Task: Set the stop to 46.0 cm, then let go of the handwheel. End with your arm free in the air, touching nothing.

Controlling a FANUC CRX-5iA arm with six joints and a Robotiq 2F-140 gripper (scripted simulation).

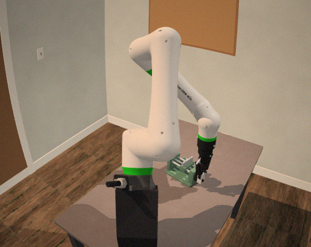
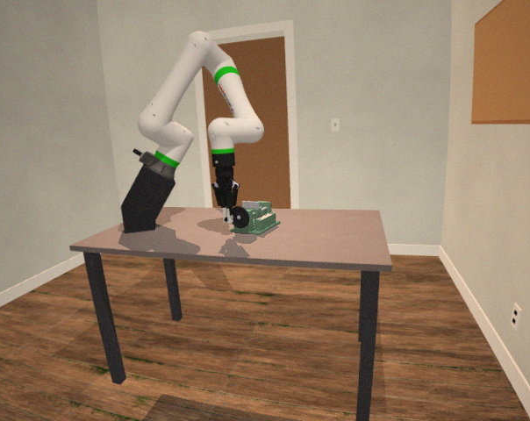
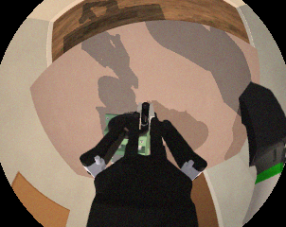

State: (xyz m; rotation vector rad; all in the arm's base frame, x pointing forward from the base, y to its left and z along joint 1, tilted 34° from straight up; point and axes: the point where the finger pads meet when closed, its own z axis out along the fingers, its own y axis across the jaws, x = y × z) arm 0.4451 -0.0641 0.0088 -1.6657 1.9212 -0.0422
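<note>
Right now the black handwheel is 1 cm ahead of my hand, 2 cm to the left of it and 2 cm below it. Round my hand: green stop fixture 5 cm ahead, 13 cm to the left.
</note>
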